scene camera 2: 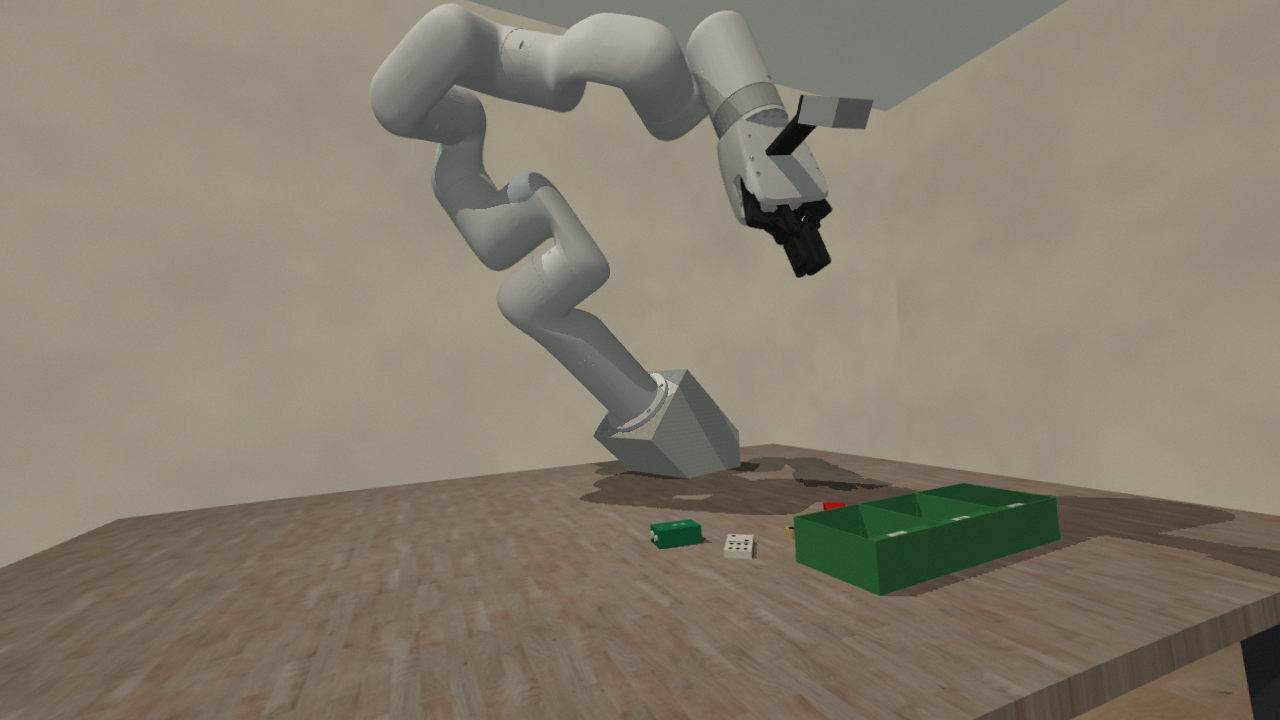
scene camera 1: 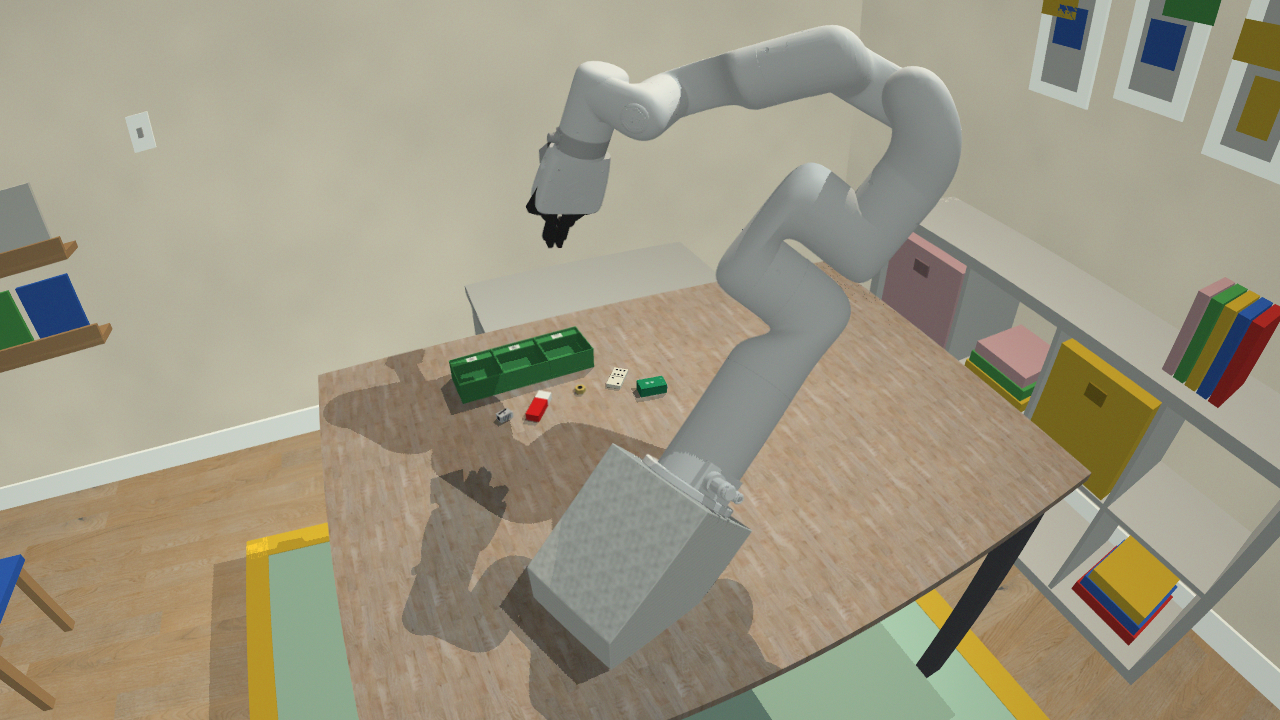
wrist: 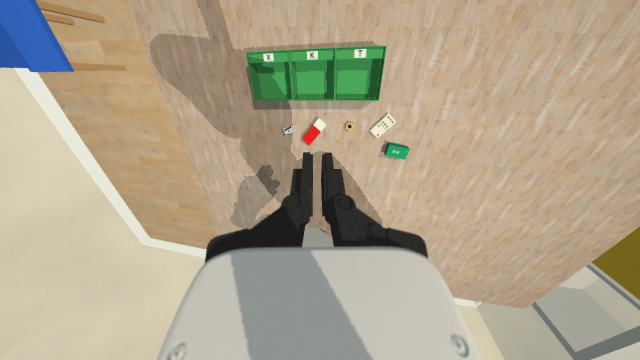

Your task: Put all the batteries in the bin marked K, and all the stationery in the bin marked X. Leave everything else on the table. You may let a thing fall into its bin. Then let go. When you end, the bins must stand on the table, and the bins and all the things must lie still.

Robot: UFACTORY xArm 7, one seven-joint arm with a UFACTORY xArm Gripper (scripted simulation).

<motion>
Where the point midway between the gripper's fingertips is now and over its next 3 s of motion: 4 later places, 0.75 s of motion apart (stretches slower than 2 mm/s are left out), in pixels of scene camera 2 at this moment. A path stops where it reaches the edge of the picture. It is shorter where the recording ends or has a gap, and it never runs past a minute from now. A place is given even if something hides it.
My gripper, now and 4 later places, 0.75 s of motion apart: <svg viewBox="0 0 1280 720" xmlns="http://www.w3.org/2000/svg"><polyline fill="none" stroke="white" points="814,270 780,341 802,396 860,485 864,537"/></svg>
</motion>
